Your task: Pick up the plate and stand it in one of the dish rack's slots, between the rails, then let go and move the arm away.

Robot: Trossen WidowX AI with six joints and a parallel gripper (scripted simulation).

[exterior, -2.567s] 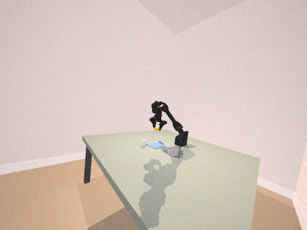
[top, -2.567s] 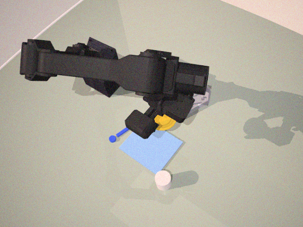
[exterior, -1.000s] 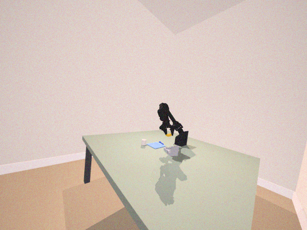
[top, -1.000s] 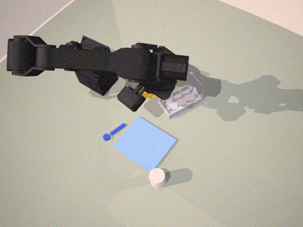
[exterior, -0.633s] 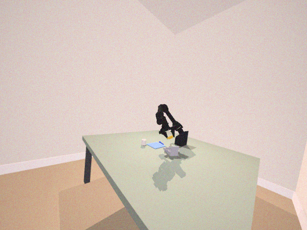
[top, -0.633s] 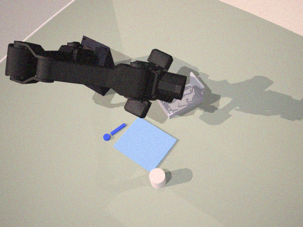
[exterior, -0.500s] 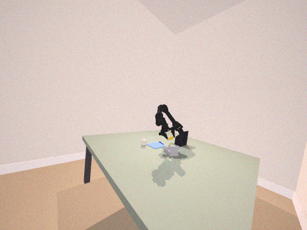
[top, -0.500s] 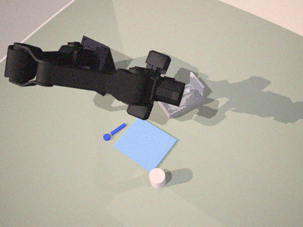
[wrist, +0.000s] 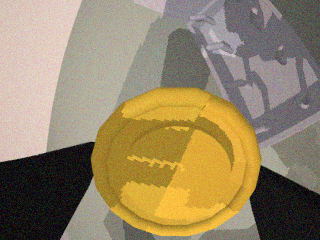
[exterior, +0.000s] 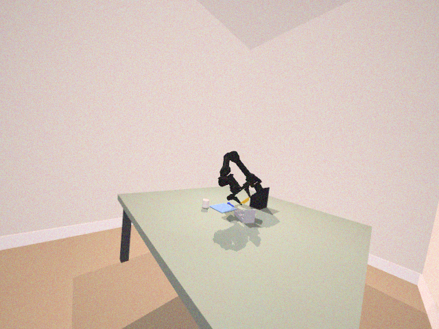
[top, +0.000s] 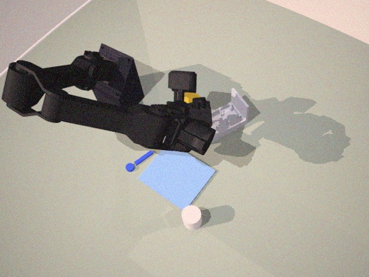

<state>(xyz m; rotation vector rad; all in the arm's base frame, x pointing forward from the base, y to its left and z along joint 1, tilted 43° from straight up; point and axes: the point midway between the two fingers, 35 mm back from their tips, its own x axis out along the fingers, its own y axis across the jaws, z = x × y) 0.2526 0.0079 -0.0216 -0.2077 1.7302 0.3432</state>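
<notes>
The grey dish rack is 60 mm ahead of my gripper tip, 40 mm to the left of it and 60 mm below it. The rest, counted from my gripper tip: white cup (160 mm ahead, 230 mm to the right, 60 mm below); blue spoon (60 mm behind, 180 mm to the right, 80 mm below); yellow plate (10 mm to the right, 10 mm above).
</notes>
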